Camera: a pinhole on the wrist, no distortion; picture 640 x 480 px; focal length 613.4 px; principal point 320.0 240.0 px. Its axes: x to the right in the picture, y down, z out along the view. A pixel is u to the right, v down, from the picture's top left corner.
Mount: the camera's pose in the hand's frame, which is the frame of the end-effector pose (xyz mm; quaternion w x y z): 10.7 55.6 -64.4 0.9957 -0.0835 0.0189 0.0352
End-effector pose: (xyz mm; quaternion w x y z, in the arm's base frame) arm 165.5 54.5 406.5 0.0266 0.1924 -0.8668 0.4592
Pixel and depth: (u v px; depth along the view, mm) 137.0 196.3 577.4
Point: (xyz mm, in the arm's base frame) 326.4 -270.1 -2.8
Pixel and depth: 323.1 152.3 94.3
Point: 134.7 54.4 346.4
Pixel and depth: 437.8 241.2 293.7
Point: 85.0 -93.4 209.4
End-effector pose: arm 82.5 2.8 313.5 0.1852 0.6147 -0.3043 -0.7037
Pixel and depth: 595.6 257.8 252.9
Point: -128.1 -129.0 299.1
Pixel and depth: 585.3 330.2 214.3
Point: -85.5 -134.0 325.1
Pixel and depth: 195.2 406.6 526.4
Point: -358.9 -59.8 588.7
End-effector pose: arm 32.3 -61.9 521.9 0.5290 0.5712 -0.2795 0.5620
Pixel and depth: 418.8 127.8 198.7
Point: 39.8 -188.3 612.3
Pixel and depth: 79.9 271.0 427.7
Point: 1.1 -471.9 495.6
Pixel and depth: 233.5 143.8 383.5
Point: 87.3 -384.6 575.8
